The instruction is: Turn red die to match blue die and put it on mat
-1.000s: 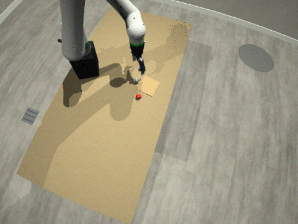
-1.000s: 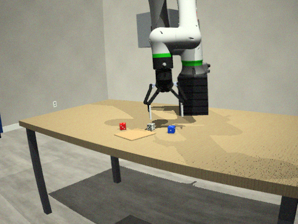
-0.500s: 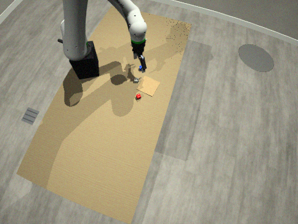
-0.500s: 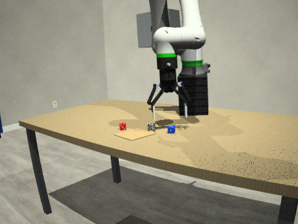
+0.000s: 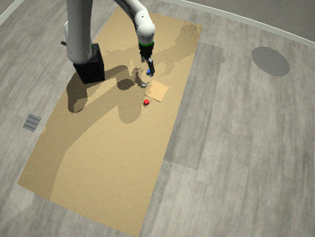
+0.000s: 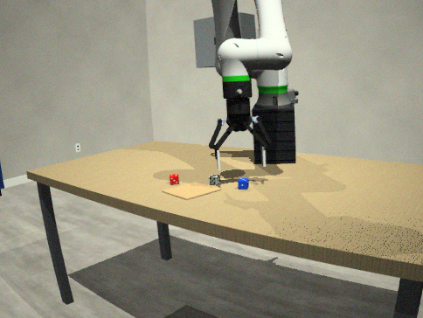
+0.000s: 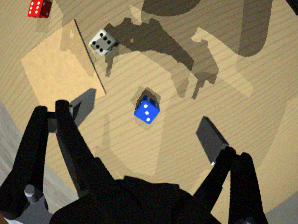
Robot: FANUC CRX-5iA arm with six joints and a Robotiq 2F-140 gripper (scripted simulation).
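My hand is 23 cm to the left of the red die, 11 cm short of it and 6 cm above it. Round my hand: blue die: 6 cm below, 1 cm to the left, 1 cm ahead; tan mat: 13 cm ahead, 11 cm to the right, 7 cm below; white die: 11 cm to the right, 6 cm below, 3 cm ahead.
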